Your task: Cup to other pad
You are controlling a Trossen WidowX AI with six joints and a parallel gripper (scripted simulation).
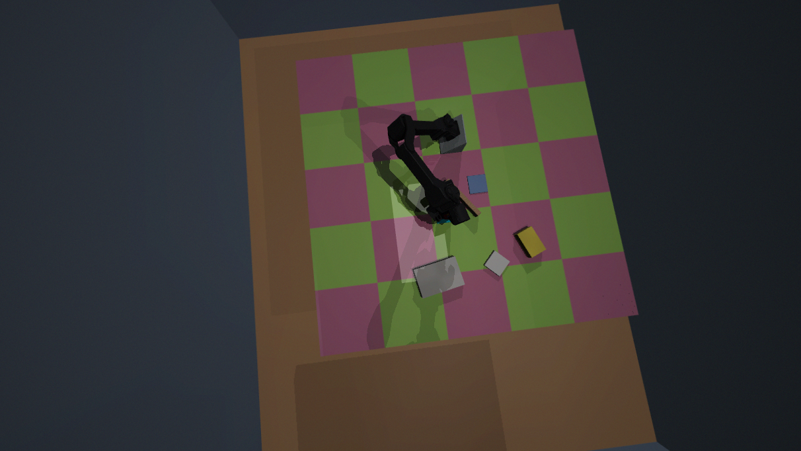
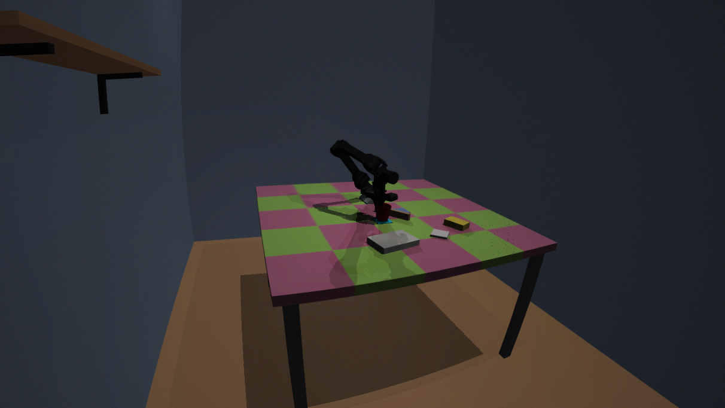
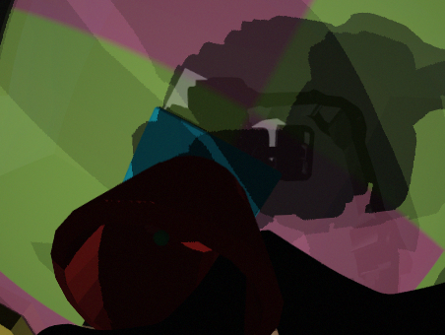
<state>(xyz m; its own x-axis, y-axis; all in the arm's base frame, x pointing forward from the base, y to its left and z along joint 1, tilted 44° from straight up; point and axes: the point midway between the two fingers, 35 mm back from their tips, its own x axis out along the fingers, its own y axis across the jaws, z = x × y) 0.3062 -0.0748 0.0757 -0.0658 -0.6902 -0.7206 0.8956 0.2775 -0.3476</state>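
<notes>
Right now the red cup is 3 cm ahead of my gripper tip and 1 cm to the left of it. From my gripper tip the other things lie so: teal pad 3 cm ahead, 1 cm to the left, 5 cm below; green marble 3 cm ahead, 3 cm to the left, 2 cm below; wooden bar 2 cm behind, 10 cm to the left, 4 cm below.
</notes>
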